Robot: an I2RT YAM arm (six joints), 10 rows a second.
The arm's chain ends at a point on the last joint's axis. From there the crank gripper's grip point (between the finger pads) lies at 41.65 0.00 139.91 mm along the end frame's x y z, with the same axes.
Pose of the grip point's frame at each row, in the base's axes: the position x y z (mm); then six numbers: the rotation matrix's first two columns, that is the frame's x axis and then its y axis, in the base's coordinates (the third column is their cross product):
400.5 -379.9 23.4 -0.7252 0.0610 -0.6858 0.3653 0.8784 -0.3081
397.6 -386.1 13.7 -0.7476 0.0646 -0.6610 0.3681 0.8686 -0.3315
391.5 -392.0 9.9 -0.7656 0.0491 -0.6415 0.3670 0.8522 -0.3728
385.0 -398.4 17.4 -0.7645 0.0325 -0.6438 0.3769 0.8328 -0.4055
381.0 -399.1 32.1 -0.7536 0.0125 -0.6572 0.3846 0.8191 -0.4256
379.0 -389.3 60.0 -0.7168 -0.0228 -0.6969 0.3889 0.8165 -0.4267
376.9 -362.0 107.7 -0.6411 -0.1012 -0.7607 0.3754 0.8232 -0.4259
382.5 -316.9 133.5 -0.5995 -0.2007 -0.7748 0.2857 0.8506 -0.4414
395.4 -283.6 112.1 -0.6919 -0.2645 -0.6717 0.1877 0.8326 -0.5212
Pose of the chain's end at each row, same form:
349.1 -316.1 144.2 -0.7252 0.0610 -0.6858 0.3653 0.8784 -0.3081
351.4 -320.1 135.4 -0.7476 0.0646 -0.6610 0.3681 0.8686 -0.3315
349.5 -321.2 130.4 -0.7656 0.0491 -0.6415 0.3670 0.8522 -0.3728
343.7 -322.4 135.0 -0.7645 0.0325 -0.6438 0.3769 0.8328 -0.4055
337.8 -319.4 146.5 -0.7536 0.0125 -0.6572 0.3846 0.8191 -0.4256
327.9 -307.6 169.7 -0.7168 -0.0228 -0.6969 0.3889 0.8165 -0.4267
310.0 -279.6 207.9 -0.6411 -0.1012 -0.7607 0.3754 0.8232 -0.4259
302.9 -240.5 229.1 -0.5995 -0.2007 -0.7748 0.2857 0.8506 -0.4414
326.7 -204.5 213.7 -0.6919 -0.2645 -0.6717 0.1877 0.8326 -0.5212

